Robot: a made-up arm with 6 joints. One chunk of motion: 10 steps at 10 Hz.
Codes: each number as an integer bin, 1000 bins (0 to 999) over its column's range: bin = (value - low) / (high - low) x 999, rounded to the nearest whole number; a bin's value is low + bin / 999 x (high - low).
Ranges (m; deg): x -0.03..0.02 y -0.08..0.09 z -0.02..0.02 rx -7..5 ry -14..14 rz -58..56
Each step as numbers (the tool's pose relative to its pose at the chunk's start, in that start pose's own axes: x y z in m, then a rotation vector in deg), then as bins.
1 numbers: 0.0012 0.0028 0.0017 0.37 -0.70 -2.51
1 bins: 623 487 542 614 475 486
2 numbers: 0.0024 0.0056 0.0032 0.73 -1.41 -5.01
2 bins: 647 503 579 644 449 464
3 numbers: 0.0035 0.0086 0.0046 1.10 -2.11 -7.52
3 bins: 669 521 614 674 424 442
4 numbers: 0.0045 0.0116 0.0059 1.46 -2.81 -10.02
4 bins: 689 538 647 704 399 420
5 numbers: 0.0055 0.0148 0.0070 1.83 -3.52 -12.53
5 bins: 709 557 674 735 374 398
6 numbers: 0.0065 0.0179 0.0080 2.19 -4.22 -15.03
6 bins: 729 575 699 765 349 377
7 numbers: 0.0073 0.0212 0.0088 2.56 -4.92 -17.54
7 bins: 745 595 719 796 324 355
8 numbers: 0.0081 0.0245 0.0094 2.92 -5.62 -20.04
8 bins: 761 614 734 826 299 333
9 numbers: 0.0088 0.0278 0.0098 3.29 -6.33 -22.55
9 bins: 775 633 744 857 274 311
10 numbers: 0.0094 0.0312 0.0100 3.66 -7.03 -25.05
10 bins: 787 653 749 887 249 289
